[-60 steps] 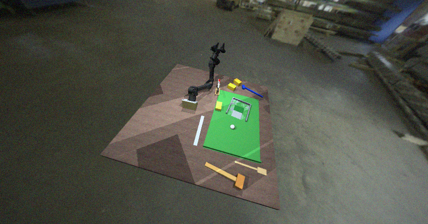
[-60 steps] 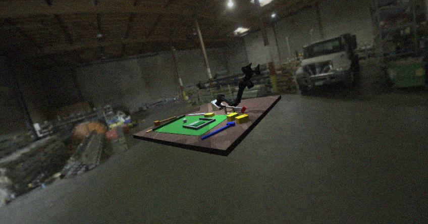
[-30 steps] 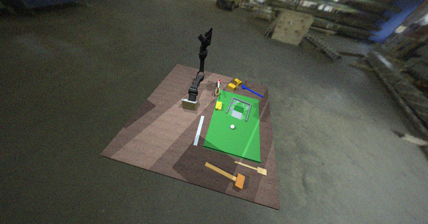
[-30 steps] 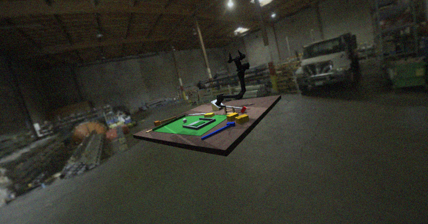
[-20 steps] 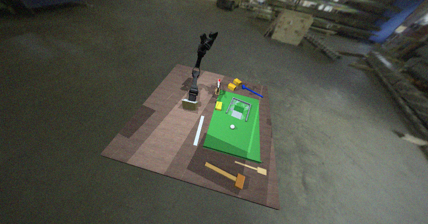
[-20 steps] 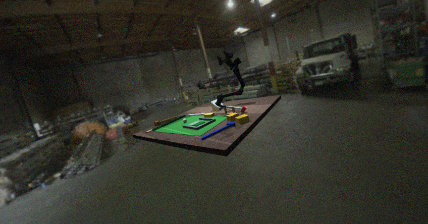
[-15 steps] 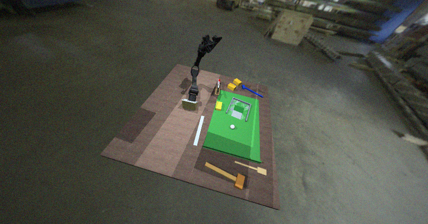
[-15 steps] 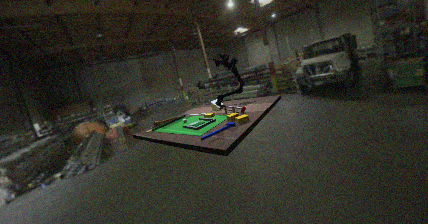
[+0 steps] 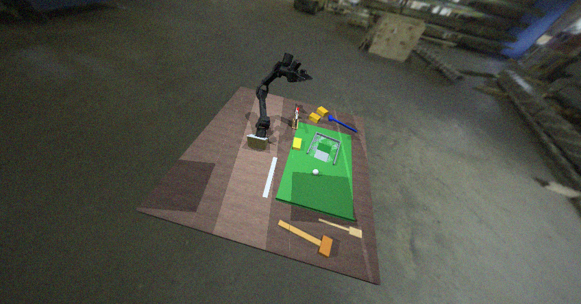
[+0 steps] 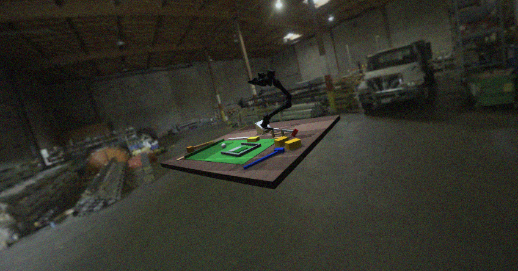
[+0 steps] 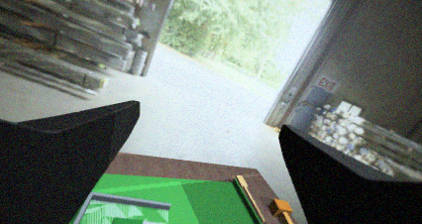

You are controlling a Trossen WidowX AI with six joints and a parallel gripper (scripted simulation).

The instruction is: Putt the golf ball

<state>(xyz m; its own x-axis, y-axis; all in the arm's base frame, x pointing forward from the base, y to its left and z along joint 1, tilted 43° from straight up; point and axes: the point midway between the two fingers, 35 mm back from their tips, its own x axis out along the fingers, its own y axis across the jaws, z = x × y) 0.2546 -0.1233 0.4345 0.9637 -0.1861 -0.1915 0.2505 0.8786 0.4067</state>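
Now: the bar 5 cm behind my gripper tip, 42 cm to the right of it and 50 cm below it. The rest, counted from my gripper tip: green mat: 25 cm ahead, 18 cm to the right, 50 cm below; yellow block: 4 cm ahead, 10 cm to the right, 49 cm below; red putter: 6 cm behind, 16 cm to the left, 44 cm below.
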